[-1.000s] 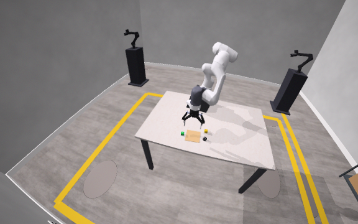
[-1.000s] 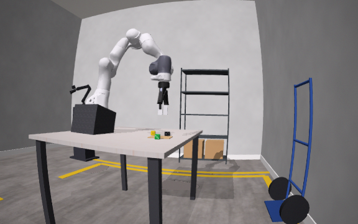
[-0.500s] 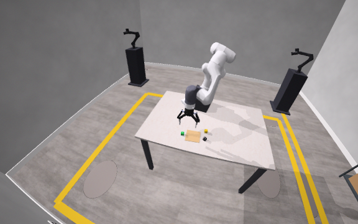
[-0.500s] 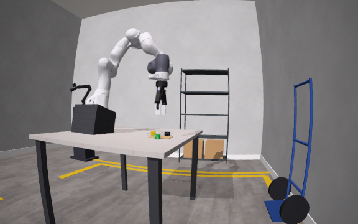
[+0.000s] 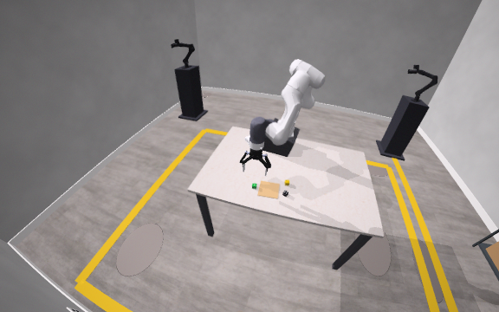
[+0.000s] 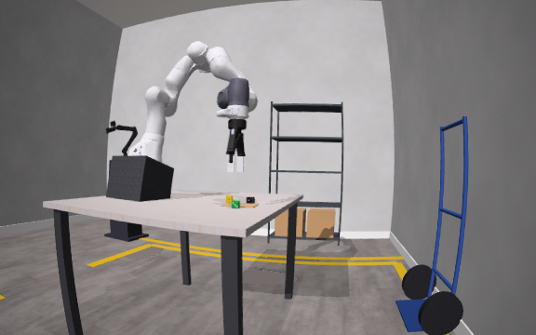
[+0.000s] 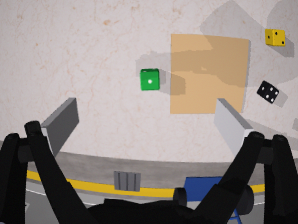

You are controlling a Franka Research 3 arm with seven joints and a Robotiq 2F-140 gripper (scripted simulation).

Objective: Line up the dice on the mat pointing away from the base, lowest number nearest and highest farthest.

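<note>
Right now the green die is 14 cm below my hand. From my hand the other things lie so: yellow die: 22 cm to the left, 14 cm below, 11 cm behind; then black die: 23 cm to the left, 14 cm below, 1 cm behind; then tan mat: 15 cm below, 11 cm to the left, 2 cm behind.
</note>
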